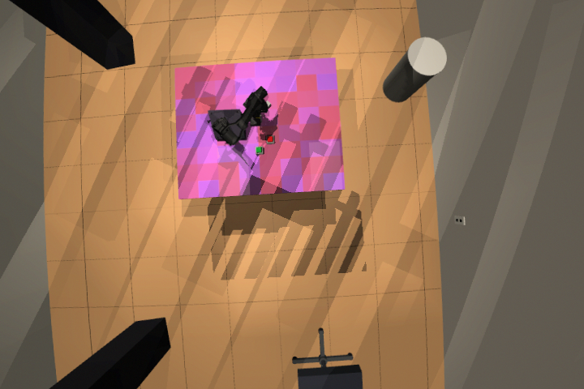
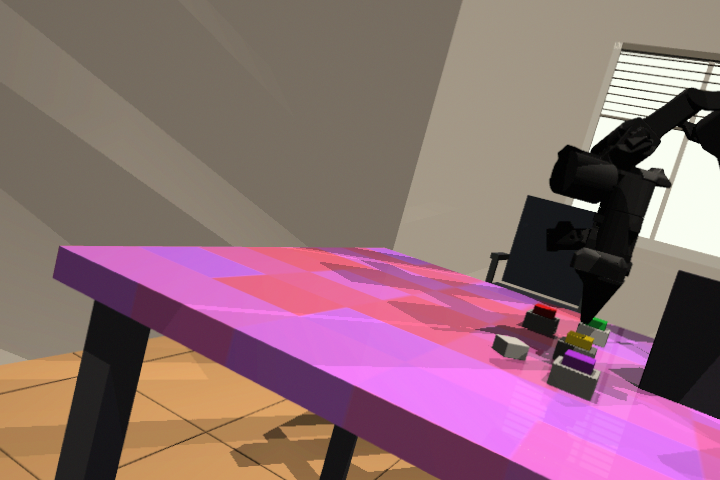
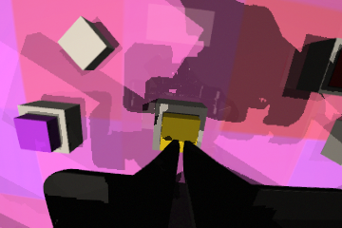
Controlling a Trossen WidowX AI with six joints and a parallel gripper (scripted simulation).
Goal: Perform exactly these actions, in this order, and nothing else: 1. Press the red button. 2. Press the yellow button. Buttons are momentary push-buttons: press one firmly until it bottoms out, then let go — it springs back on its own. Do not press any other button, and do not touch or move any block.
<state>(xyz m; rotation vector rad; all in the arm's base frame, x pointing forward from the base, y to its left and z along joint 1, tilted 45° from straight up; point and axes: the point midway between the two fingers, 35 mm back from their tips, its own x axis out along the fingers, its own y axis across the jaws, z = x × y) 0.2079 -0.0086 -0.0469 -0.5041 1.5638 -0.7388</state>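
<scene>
My gripper tip is now 3 cm above the yellow button. Round my gripper tip: red button 16 cm to the right, 6 cm ahead, 3 cm below; then purple button 14 cm to the left, 3 cm below; then pale grey block 9 cm to the left, 8 cm ahead, 5 cm below.
</scene>
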